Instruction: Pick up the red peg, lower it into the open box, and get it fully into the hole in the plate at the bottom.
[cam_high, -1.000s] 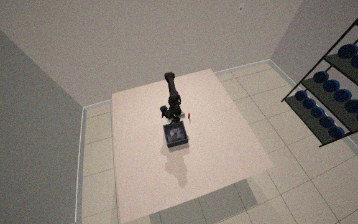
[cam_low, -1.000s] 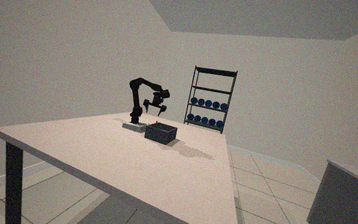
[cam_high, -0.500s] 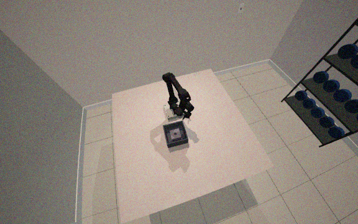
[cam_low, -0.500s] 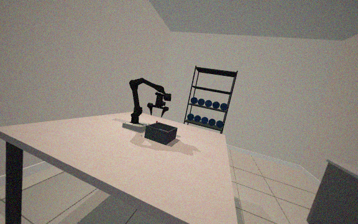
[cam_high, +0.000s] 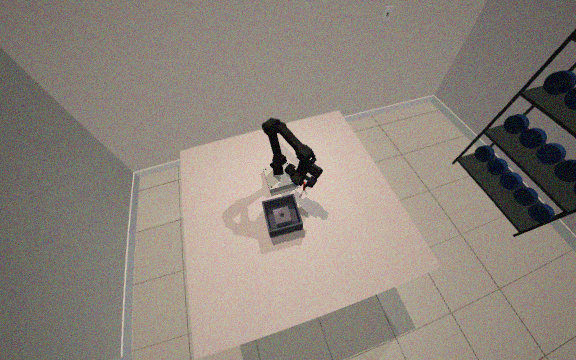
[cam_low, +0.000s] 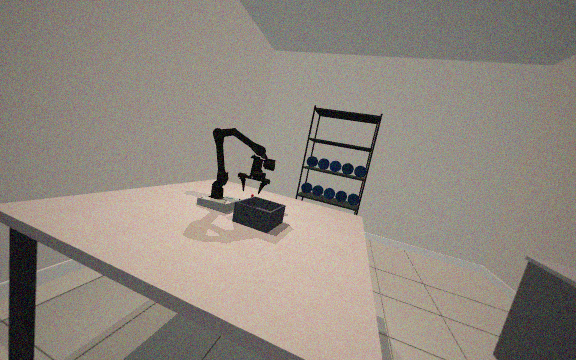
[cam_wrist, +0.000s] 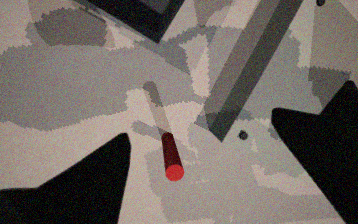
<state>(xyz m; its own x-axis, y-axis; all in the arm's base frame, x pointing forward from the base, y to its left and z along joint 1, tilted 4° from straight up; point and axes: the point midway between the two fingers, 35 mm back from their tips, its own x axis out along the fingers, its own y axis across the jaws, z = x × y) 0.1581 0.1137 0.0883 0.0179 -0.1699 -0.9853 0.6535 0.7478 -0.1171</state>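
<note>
My gripper tip is now 20 mm past the red peg, 40 mm to the right of it and 60 mm above it. The rest, counted from my gripper tip: grey plate (170 mm ahead, 120 mm to the right, 50 mm below); then dark box (170 mm ahead, 120 mm to the right, 70 mm below).
</note>
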